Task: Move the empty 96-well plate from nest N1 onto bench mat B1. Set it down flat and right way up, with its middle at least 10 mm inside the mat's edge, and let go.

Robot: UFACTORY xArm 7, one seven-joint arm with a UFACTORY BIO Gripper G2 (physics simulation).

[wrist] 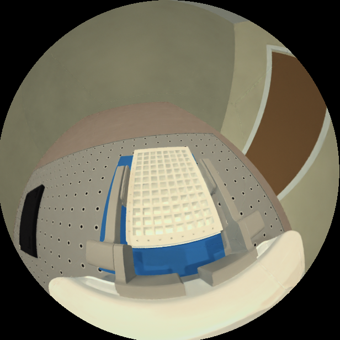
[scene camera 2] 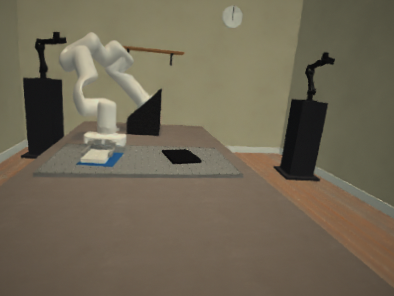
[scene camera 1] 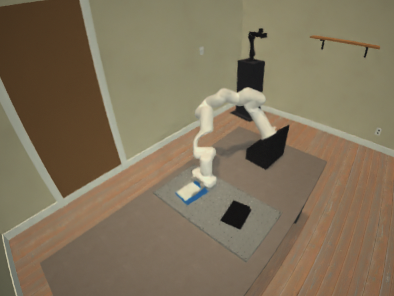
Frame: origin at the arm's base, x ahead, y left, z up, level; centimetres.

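Seen in the pictures: hand, its tool point: (scene camera 2: 97, 153) (scene camera 1: 189, 189); arm's base, origin of its link: (scene camera 2: 145, 102) (scene camera 1: 269, 135).
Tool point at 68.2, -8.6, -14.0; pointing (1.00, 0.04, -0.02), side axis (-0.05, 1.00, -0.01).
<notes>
Offsets run from my tool point to a thing's middle, as dx, dy, dz. Level surfaces: height alone.
The cream 96-well plate {+0.2, +0.0, -0.9} (scene camera 1: 188, 191) (scene camera 2: 96, 156) (wrist: 170, 195) is level with its wells facing up. My gripper (scene camera 1: 198, 185) (scene camera 2: 102, 147) (wrist: 167, 181) is shut on it, one finger along each long side. The plate is low over the blue bench mat B1 {dz -2.1} (scene camera 1: 200, 196) (scene camera 2: 116, 159) (wrist: 182, 258). I cannot tell whether it touches the mat. Blue shows on the left of the plate and at its near end in the wrist view; the mat's far right part is hidden. The black nest N1 {-9.0, +31.7, -1.5} (scene camera 1: 236, 215) (scene camera 2: 181, 156) (wrist: 32, 220) has no plate on it.
The mat and nest are on a grey perforated board {dz -2.2} (scene camera 1: 212, 222) (scene camera 2: 142, 167) (wrist: 75, 192) on the brown table {dz -3.5} (scene camera 1: 130, 245) (scene camera 2: 190, 225) (wrist: 120, 122). A black wedge-shaped stand (scene camera 1: 267, 150) (scene camera 2: 145, 120) is at the arm's base. Black pedestals with small arms stand beyond the table.
</notes>
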